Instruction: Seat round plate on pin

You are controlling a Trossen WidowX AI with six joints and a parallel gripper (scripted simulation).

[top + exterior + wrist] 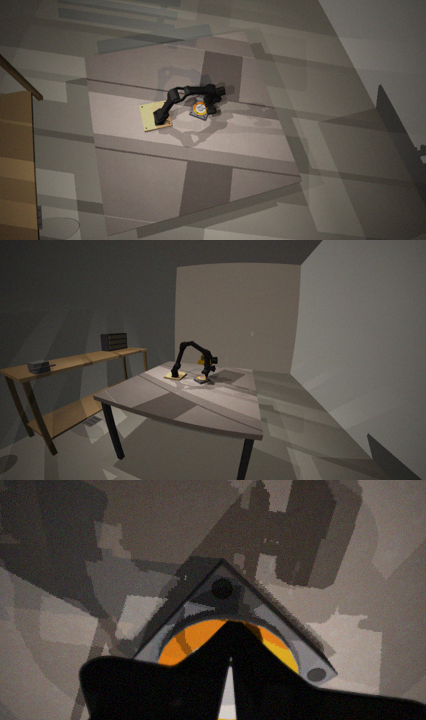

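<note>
Now: gripper tip 3 cm past the round plate and 1 cm to the left of it. Also, from my gripper tip: grey square base: 5 cm behind, 2 cm below, 1 cm to the right.
</note>
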